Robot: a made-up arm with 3 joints. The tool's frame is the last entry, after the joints. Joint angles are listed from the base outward.
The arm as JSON. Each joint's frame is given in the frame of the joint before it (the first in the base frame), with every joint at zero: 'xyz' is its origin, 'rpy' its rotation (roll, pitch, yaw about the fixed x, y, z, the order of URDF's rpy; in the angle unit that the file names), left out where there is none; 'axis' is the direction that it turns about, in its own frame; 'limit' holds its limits. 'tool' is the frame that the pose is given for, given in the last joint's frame.
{
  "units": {
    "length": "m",
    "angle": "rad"
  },
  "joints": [
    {
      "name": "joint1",
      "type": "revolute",
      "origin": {
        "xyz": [
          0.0,
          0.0,
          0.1
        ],
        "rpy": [
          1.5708,
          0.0,
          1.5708
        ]
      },
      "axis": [
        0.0,
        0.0,
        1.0
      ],
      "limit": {
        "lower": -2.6,
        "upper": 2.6
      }
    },
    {
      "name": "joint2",
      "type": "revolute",
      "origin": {
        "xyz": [
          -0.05,
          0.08,
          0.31
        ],
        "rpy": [
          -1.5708,
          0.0,
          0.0
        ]
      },
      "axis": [
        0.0,
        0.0,
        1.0
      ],
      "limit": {
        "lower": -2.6,
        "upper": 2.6
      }
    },
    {
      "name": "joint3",
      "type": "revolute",
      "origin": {
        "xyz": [
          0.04,
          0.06,
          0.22
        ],
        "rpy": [
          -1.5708,
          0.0,
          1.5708
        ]
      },
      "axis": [
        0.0,
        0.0,
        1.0
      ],
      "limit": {
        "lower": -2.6,
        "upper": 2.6
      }
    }
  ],
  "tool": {
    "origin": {
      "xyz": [
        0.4,
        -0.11,
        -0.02
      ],
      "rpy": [
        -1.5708,
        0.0,
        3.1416
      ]
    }
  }
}
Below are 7 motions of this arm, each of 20 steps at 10 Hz.
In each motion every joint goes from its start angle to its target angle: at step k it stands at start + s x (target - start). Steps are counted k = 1, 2, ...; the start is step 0. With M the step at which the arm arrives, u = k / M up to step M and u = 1 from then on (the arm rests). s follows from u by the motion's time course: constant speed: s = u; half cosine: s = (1 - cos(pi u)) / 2; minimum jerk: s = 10 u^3 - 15 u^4 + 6 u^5.
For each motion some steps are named. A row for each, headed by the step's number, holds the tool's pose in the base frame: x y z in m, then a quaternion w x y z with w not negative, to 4 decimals.
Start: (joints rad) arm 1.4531 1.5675 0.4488
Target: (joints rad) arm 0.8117 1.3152 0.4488
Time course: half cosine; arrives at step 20
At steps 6, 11, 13, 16, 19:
6: 0.2242 -0.3457 -0.3423 0.4654 0.5552 -0.5387 0.4300
11: 0.1811 -0.4357 -0.2392 0.5585 0.5050 -0.4722 0.4583
13: 0.1641 -0.4632 -0.1918 0.5939 0.4806 -0.4455 0.4668
16: 0.1442 -0.4889 -0.1319 0.6343 0.4483 -0.4139 0.4747
19: 0.1343 -0.4987 -0.1008 0.6539 0.4308 -0.3982 0.4778

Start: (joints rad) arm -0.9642 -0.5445 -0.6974
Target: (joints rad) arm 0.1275 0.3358 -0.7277
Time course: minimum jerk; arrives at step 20
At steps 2, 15, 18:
2: 0.0865 0.6118 0.3457 0.8464 -0.3358 0.1782 -0.3728
15: 0.0174 -0.0706 0.7465 0.9284 -0.0365 0.3509 0.1167
18: 0.0203 -0.1611 0.7336 0.9238 -0.0036 0.3413 0.1732

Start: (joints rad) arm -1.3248 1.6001 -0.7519
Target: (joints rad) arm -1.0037 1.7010 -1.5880
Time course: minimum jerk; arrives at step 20
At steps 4, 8, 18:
4: 0.2592 0.5591 0.5743 0.3377 -0.6113 0.6175 0.3618
8: 0.2609 0.5778 0.5543 0.2863 -0.6340 0.6384 0.3294
18: 0.2435 0.5883 0.4773 0.1492 -0.6916 0.6658 0.2369

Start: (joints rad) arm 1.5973 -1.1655 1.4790
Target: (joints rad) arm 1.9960 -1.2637 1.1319
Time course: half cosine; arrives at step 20
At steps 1, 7, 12, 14, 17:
1: 0.2836 0.0831 0.2664 0.6960 0.1846 -0.0995 -0.6868
7: 0.2762 0.0454 0.3053 0.6889 0.2443 -0.0217 -0.6821
12: 0.2696 -0.0255 0.3461 0.6670 0.3280 0.0881 -0.6632
14: 0.2683 -0.0554 0.3556 0.6555 0.3578 0.1274 -0.6527
17: 0.2676 -0.0897 0.3621 0.6410 0.3895 0.1695 -0.6392

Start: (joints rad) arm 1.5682 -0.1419 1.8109
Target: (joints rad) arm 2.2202 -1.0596 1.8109
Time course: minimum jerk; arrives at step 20
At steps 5, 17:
5: 0.2544 0.1128 0.1325 0.4870 0.3837 -0.4809 -0.6199
17: 0.3250 0.0675 0.2019 0.5898 0.3024 -0.0368 -0.7479

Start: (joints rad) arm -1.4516 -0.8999 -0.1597
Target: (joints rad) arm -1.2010 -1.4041 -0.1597
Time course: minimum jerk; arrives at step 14
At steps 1, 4, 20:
1: 0.0857 0.5084 -0.1714 0.6944 -0.5693 -0.2344 -0.3726
4: 0.1133 0.5200 -0.1680 0.6938 -0.5445 -0.2493 -0.3999
20: 0.2966 0.5817 -0.0942 0.6570 -0.3876 -0.3135 -0.5655

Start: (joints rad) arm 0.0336 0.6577 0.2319
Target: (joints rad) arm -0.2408 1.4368 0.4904
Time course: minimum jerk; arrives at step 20
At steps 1, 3, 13, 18, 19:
1: -0.1020 -0.3033 0.4051 0.9391 0.0531 -0.1149 0.3193
3: -0.0972 -0.3093 0.4042 0.9357 0.0519 -0.1167 0.3289
13: 0.1066 -0.4290 0.4135 0.7992 0.0549 -0.1215 0.5860
18: 0.1854 -0.4382 0.4221 0.7463 0.0702 -0.1055 0.6534
19: 0.1881 -0.4382 0.4224 0.7445 0.0708 -0.1049 0.6555

